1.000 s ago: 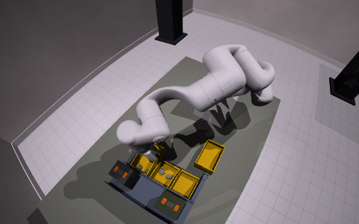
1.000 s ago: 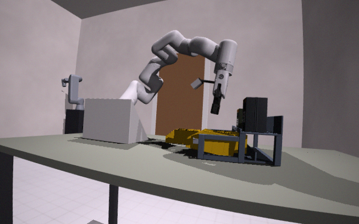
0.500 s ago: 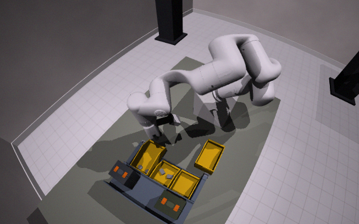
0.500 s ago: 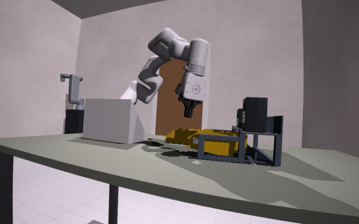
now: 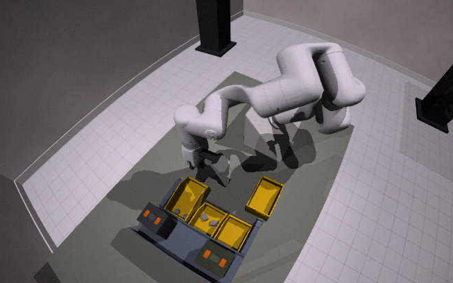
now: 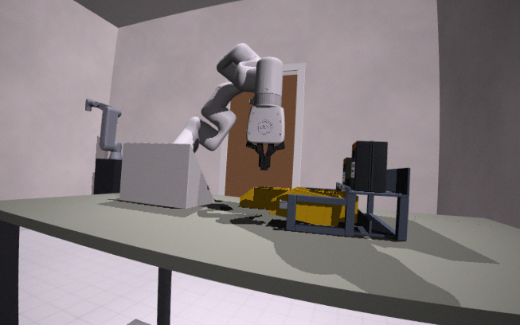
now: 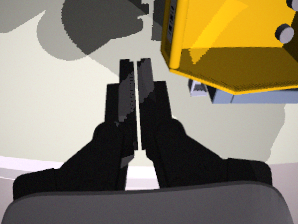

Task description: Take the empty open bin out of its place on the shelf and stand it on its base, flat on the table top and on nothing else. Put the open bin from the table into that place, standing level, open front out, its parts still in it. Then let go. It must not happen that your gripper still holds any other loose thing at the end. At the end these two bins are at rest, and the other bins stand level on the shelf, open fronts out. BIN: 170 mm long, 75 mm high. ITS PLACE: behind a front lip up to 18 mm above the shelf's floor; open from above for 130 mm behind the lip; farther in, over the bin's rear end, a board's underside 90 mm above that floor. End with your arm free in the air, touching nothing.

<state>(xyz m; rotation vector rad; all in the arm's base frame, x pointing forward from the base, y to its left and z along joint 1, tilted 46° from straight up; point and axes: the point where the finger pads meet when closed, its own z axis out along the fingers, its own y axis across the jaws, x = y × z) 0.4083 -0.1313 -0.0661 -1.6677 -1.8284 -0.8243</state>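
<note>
Now: the shelf's front bar 8 cm ahead of my hand, 12 cm to the left of it and 15 cm below it. Also, from my hand: black box (27 cm ahead, 1 cm to the left).
</note>
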